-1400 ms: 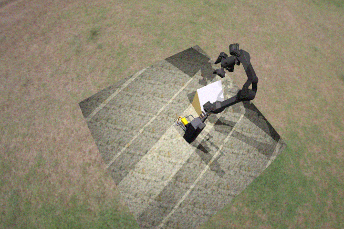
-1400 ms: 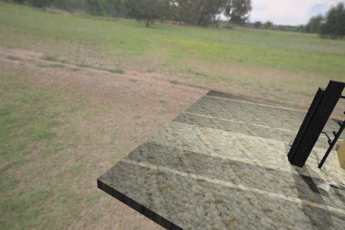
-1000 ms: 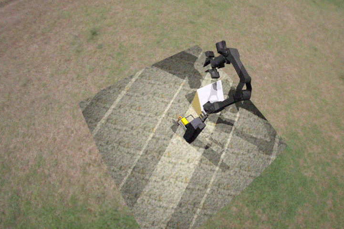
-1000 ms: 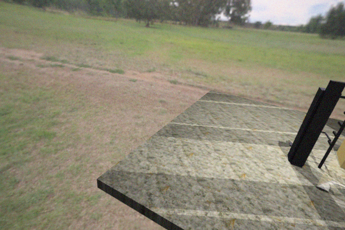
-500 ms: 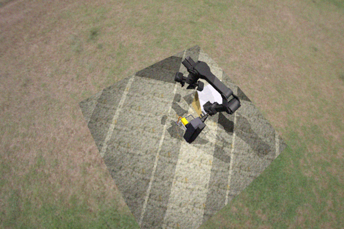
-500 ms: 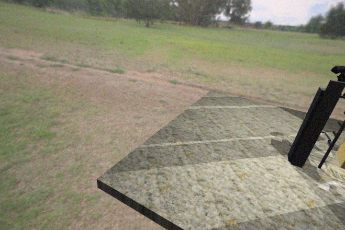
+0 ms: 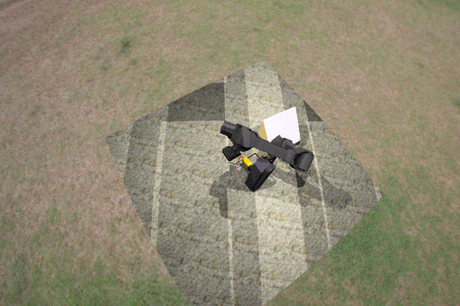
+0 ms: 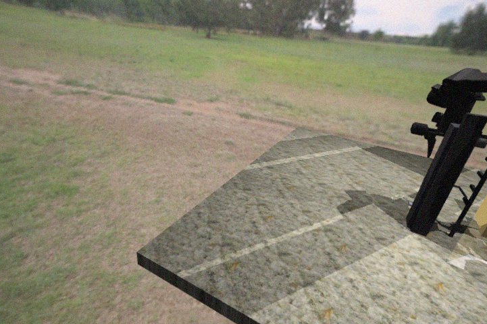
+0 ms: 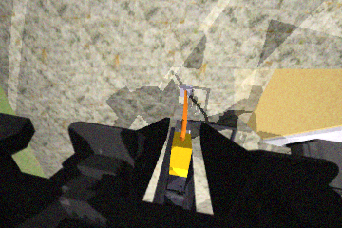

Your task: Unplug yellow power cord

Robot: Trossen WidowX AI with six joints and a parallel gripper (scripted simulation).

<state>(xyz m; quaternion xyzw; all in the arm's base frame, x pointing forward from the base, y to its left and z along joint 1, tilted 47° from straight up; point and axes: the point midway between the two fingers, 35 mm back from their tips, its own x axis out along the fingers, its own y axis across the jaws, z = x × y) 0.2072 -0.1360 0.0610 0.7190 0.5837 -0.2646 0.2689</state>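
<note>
Now: gripper tip 70 mm to the right of the yellow plug and 10 mm above it. Round my gripper tip: dark power strip block (150 mm to the left, 20 mm below, 10 mm ahead).
</note>
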